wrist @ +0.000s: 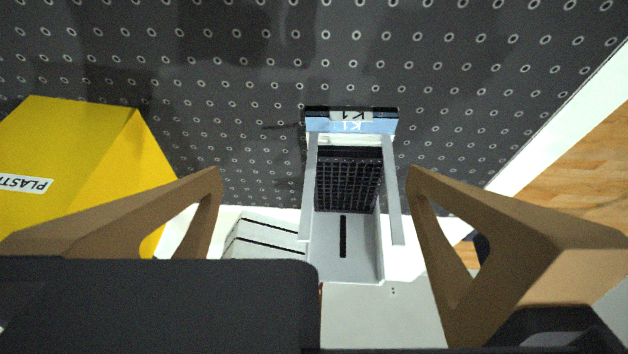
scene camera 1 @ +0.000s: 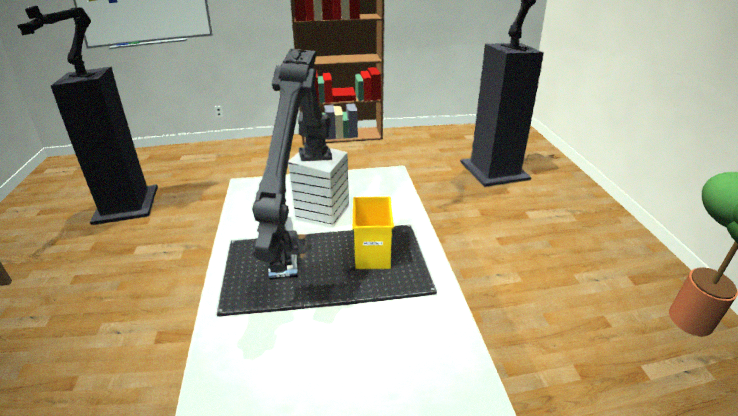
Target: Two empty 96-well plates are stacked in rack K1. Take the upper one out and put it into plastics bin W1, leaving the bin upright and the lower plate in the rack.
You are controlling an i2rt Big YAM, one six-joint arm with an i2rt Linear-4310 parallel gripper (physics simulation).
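Rack K1 [scene camera 1: 283, 274] [wrist: 320, 124], pale grey with a blue front base, stands upright on the black perforated board. In the wrist view, a black 96-well plate [wrist: 348, 182] lies between the rack's upright rails; a dark edge shows at its front, but the lower plate cannot be told apart clearly. My gripper [scene camera 1: 281, 251] [wrist: 314, 176] is open and empty, above the rack, with its brown fingers spread wide to either side of it in the wrist view. The yellow plastics bin W1 [scene camera 1: 373, 253] [wrist: 75, 135] stands upright, to the right of the rack in the scene view.
The black perforated board [scene camera 1: 330, 289] [wrist: 240, 82] lies on the white table [scene camera 1: 335, 361]. My arm's striped white pedestal [scene camera 1: 315, 193] stands behind the board, near the bin. Two dark pedestals [scene camera 1: 100, 144] [scene camera 1: 509, 111] with other arms stand on the floor beyond the table.
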